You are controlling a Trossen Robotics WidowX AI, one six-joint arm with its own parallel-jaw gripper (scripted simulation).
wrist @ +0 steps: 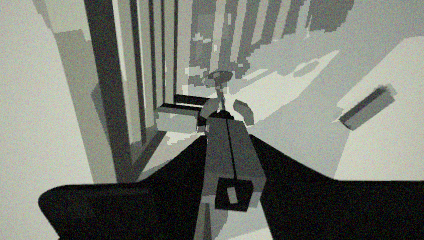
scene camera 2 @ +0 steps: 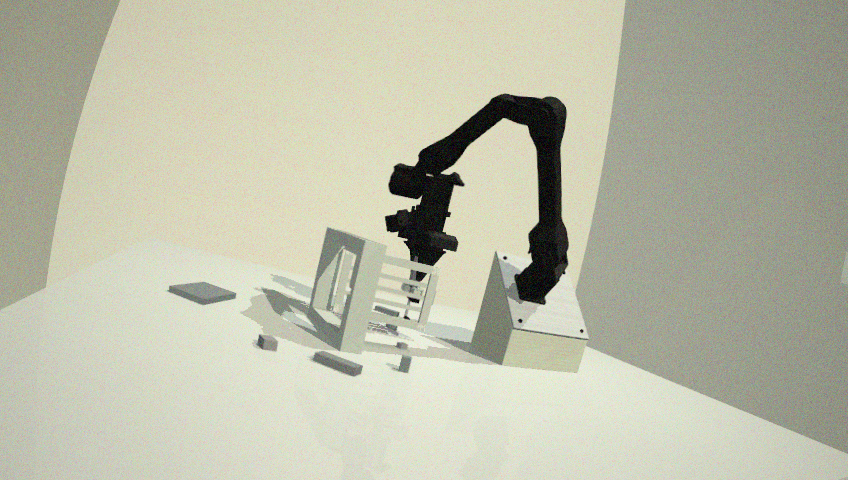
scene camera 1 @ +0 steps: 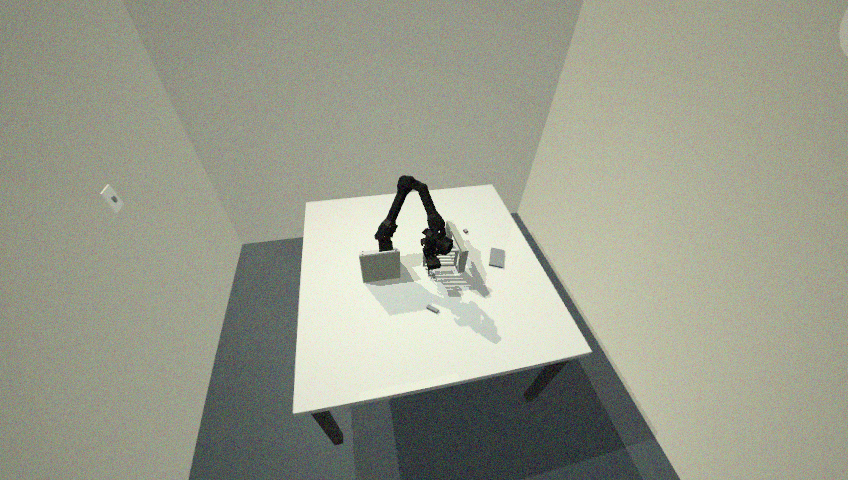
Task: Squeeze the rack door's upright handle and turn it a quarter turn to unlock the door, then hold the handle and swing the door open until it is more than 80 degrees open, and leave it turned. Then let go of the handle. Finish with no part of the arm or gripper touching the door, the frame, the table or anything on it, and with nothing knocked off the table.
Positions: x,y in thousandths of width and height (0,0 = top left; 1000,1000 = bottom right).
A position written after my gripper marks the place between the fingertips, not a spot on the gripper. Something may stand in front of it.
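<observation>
My gripper (scene camera 2: 490,582) is visible; the wrist view has my gripper (wrist: 532,585) too.
</observation>
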